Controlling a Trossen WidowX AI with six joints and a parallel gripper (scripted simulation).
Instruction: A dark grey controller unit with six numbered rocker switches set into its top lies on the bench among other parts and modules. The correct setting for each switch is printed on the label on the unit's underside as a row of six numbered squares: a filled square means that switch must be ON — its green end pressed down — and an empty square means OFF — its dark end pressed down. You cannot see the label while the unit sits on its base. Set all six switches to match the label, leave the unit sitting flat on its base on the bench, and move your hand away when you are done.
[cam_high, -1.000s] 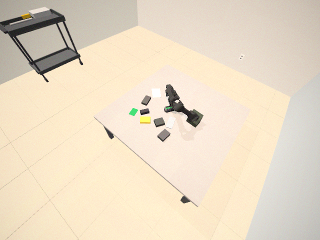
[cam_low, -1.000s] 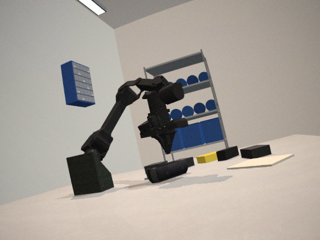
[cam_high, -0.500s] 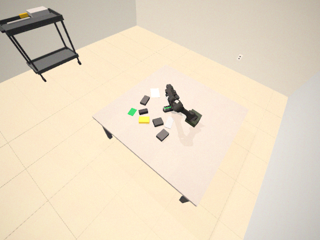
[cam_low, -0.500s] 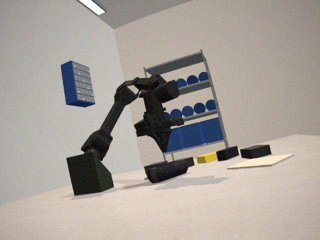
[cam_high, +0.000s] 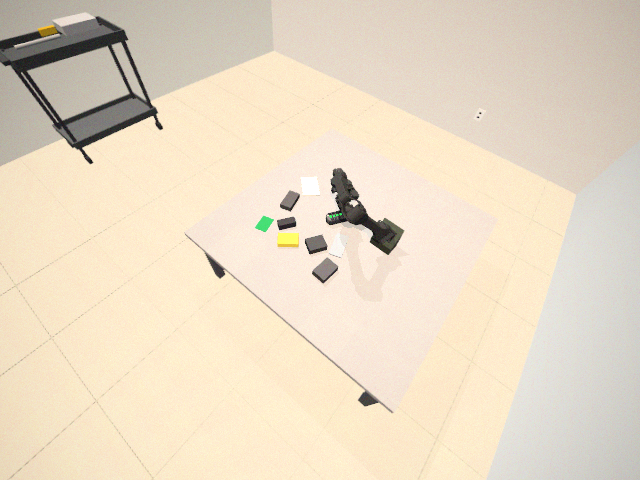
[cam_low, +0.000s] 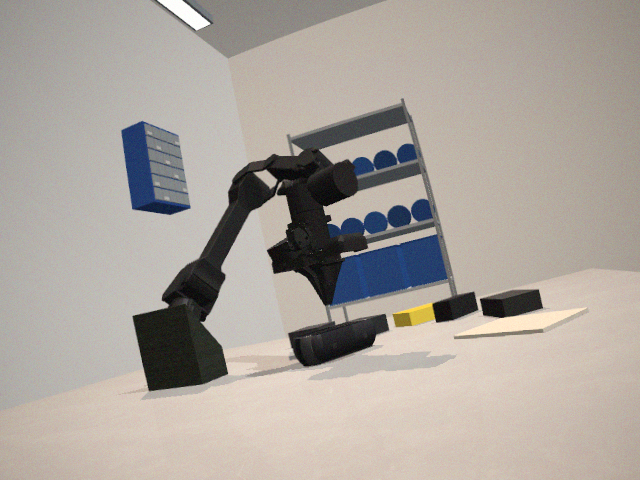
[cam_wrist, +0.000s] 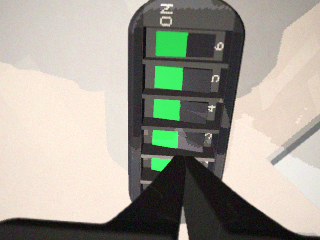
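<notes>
My gripper tip is now 120 mm past the light grey plate, 130 mm to the right of it and 80 mm above it. Round my gripper tip: green card (260 mm ahead, 320 mm to the left, 90 mm below); yellow block (90 mm ahead, 310 mm to the left, 70 mm below); white sheet (300 mm ahead, 70 mm to the right, 80 mm below).
</notes>
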